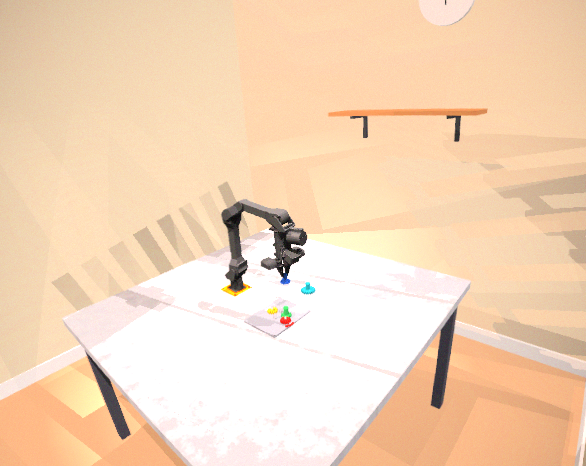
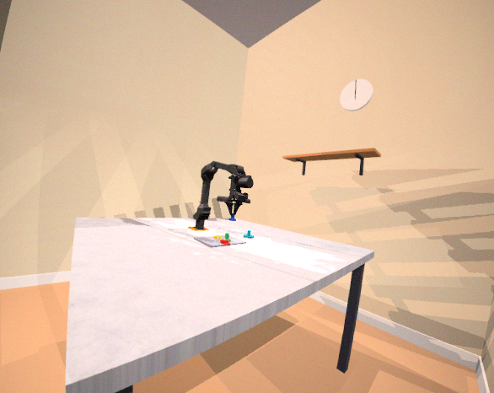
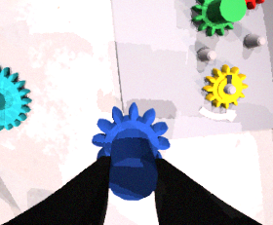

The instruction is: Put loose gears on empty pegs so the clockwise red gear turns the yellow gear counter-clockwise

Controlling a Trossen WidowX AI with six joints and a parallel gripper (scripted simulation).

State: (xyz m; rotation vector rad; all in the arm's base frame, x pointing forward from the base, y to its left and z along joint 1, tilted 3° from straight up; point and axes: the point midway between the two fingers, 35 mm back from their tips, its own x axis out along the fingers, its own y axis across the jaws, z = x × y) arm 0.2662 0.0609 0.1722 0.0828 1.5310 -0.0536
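Now: gripper tip 100 mm above the green gear, 80 mm to the left of it and 80 mm short of it. From my gripper tip the other things lie so: yellow gear (110 mm below, 90 mm to the right, 10 mm ahead); then small blue gear (10 mm below); then teal gear (130 mm to the left, 110 mm below).
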